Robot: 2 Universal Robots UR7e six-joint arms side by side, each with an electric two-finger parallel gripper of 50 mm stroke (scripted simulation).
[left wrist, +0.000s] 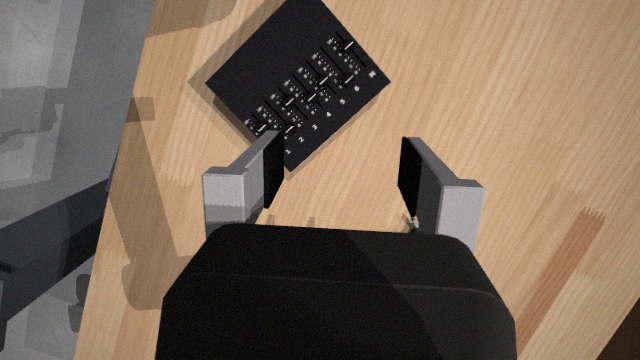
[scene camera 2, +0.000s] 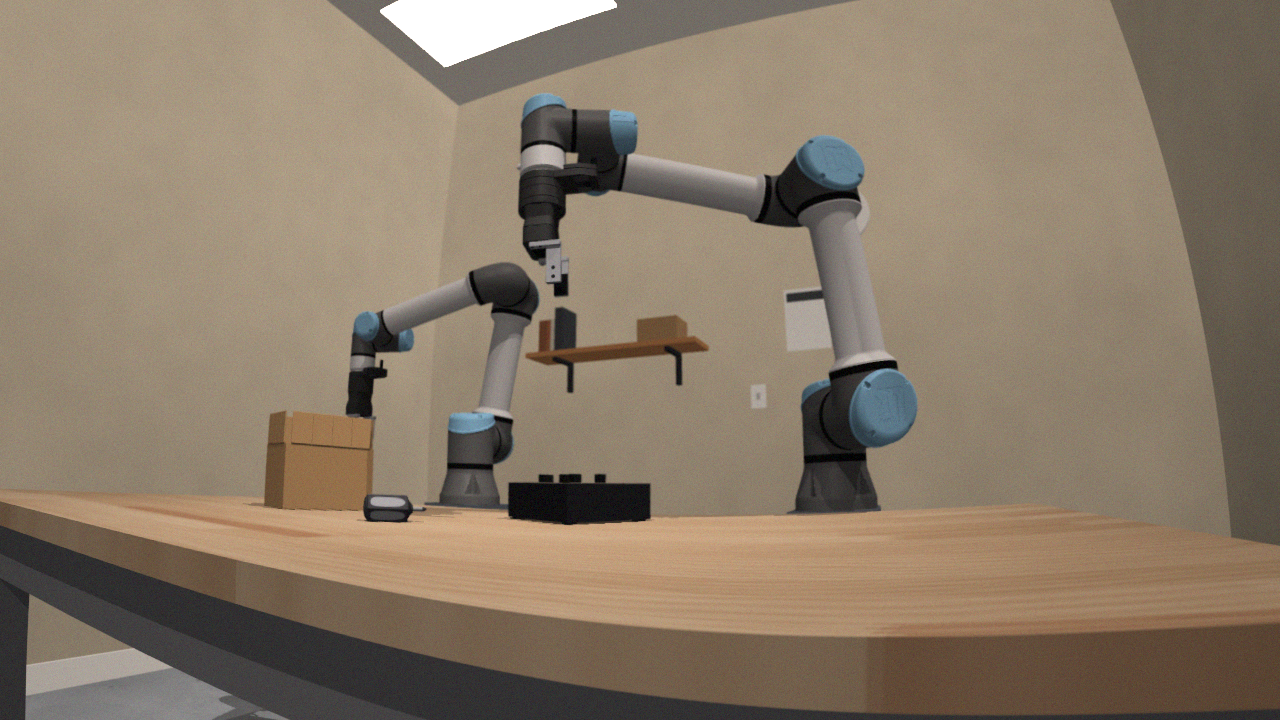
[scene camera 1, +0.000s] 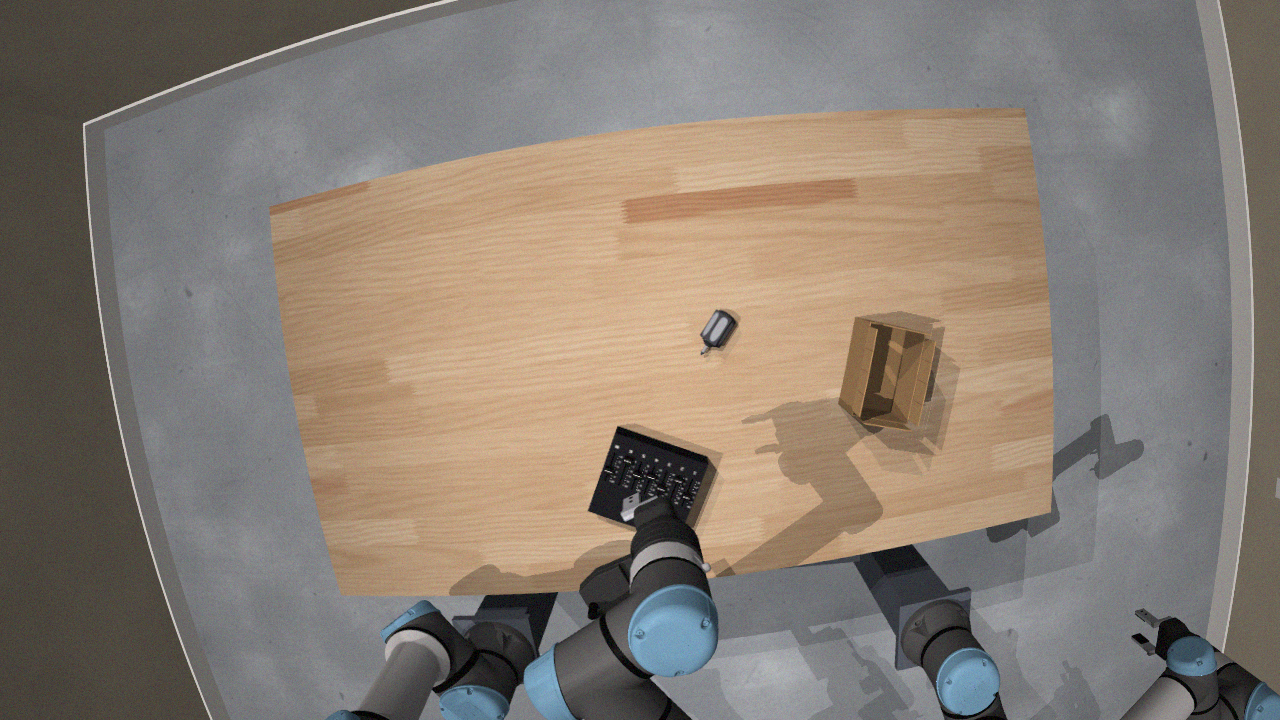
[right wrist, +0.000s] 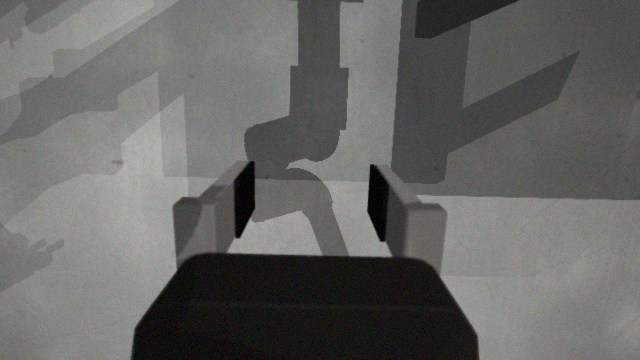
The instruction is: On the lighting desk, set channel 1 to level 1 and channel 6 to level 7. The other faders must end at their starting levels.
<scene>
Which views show my right gripper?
Scene camera 2, scene camera 1 and the right wrist view only.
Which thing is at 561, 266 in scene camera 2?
My left gripper.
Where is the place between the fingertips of my right gripper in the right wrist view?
At 311, 186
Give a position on a grey-and-black tool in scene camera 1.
720, 324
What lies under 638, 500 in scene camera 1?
My left gripper.
</scene>
